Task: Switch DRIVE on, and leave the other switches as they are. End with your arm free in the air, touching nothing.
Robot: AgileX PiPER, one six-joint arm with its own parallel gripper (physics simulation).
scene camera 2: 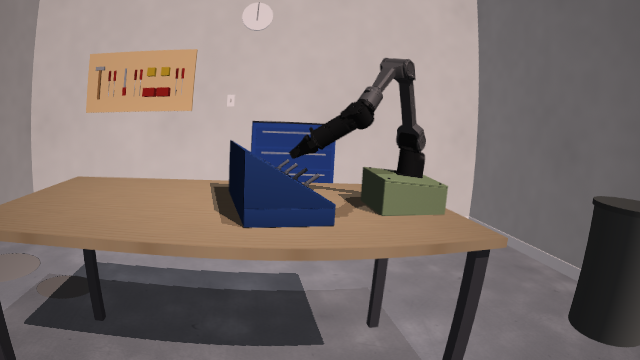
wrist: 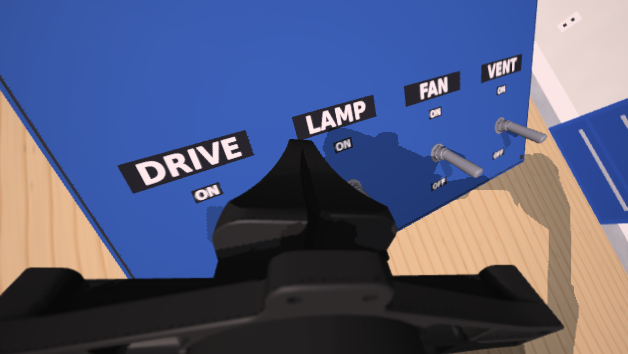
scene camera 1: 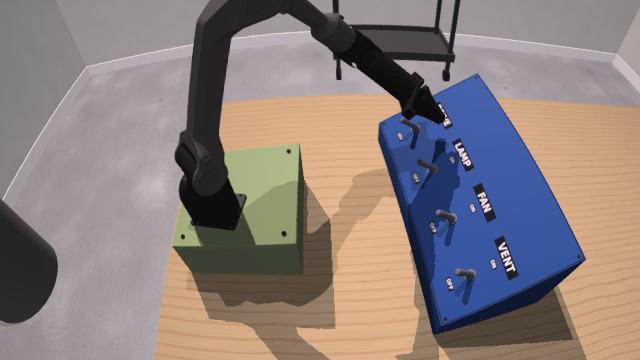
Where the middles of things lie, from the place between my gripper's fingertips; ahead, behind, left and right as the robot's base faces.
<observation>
Right now my hand is 100 mm to the left of the blue switch panel [scene camera 1: 507, 228], 90 mm above it and 80 mm short of it.
</observation>
